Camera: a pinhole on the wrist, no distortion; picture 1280 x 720 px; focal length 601.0 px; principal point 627.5 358.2 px. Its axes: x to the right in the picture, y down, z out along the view. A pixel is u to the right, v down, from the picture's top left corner.
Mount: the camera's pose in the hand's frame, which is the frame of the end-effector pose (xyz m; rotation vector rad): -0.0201 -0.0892 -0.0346 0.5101 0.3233 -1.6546
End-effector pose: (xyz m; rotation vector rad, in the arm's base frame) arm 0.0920 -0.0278 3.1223 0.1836 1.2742 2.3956
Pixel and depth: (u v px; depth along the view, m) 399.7 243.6 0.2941
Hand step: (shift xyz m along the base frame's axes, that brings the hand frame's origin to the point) 0.2184 0.2239 0.0574
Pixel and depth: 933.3 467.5 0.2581
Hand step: 0.1593 0.2508 -0.2008
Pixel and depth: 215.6 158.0 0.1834
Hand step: 0.1602 0.1286 0.0607
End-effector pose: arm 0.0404 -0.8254 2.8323 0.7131 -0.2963 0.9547
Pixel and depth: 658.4 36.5 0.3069
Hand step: 0.0762 -0.3709 -0.0626
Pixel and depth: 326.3 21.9 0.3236
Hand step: -0.0395 -0.3866 0.0737
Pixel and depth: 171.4 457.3 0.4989
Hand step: 0.0728 -0.3901 0.4402
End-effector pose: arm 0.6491 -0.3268 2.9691 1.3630 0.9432 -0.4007
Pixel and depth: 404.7 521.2 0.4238
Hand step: 0.0363 -0.4185 -0.1806
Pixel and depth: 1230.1 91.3 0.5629
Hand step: -0.7825 -0.4163 -0.2313
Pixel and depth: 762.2 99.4 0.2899
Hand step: -0.2518 -0.2700 -0.0402
